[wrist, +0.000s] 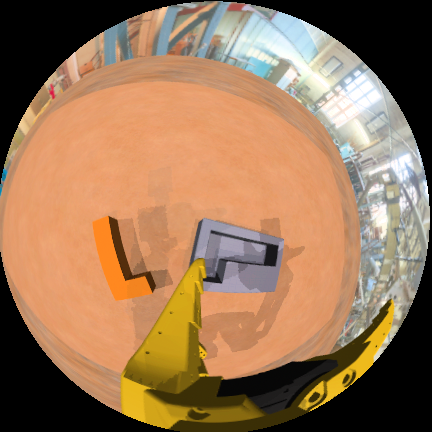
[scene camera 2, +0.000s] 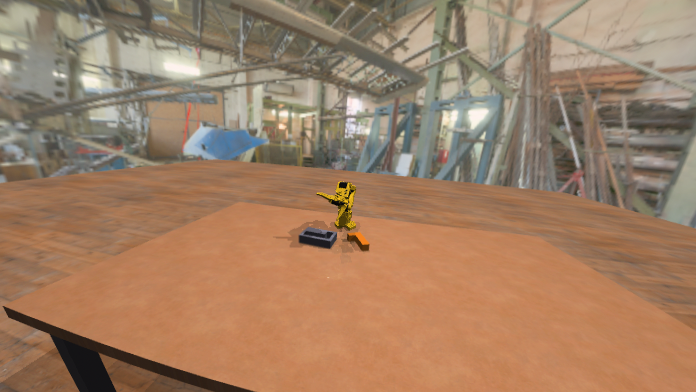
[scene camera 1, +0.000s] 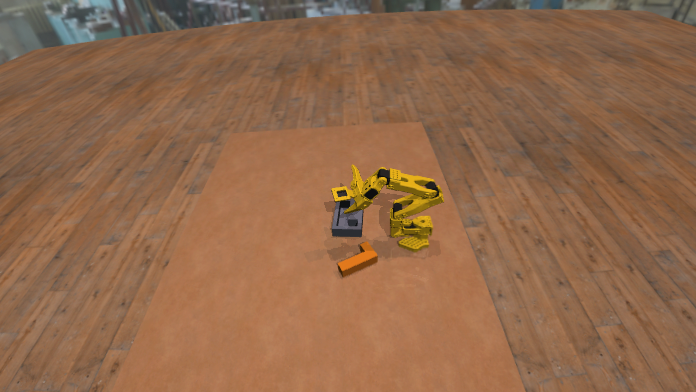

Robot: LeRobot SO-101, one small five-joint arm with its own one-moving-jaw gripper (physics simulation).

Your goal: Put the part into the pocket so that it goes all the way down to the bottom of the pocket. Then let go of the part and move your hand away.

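Seen in the pictures: end effector, tool point: (wrist: 204,264) (scene camera 2: 336,219) (scene camera 1: 345,211); arm's base, origin of the base link: (scene camera 2: 344,227) (scene camera 1: 405,238).
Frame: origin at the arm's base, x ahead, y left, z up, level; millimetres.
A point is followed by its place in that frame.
The orange L-shaped part (scene camera 1: 357,262) {x 151, y 104, z 30 mm} (scene camera 2: 361,241) {x 181, y 97, z 30 mm} (wrist: 109,265) {x 142, y 90, z 30 mm} lies flat on the brown mat, outside the pocket block and apart from it. The dark grey block (scene camera 1: 347,232) {x 176, y -19, z 20 mm} (scene camera 2: 316,241) {x 217, y -84, z 22 mm} (wrist: 255,281) {x 141, y -109, z 36 mm} has an L-shaped pocket (wrist: 242,253) {x 181, y -99, z 5 mm} in its top, with no part in it. My gripper (scene camera 1: 349,190) (wrist: 296,280) is wide open and empty. In the wrist view the fixed jaw's tip overlaps the block's near left corner, and the moving jaw is swung far right. In scene camera 1 the fixed jaw is over the block; whether it touches is unclear. The part lies to the left in the wrist view.
The brown mat (scene camera 1: 280,310) {x 355, y 224, z 0 mm} (scene camera 2: 400,310) {x 485, y 227, z 0 mm} (wrist: 165,130) {x 396, y 73, z 0 mm} lies under the block, part and arm. The arm's yellow base (scene camera 1: 412,227) {x -14, y 13, z 60 mm} stands to the right of the block in scene camera 1. The arm's shadows fall across the block and mat.
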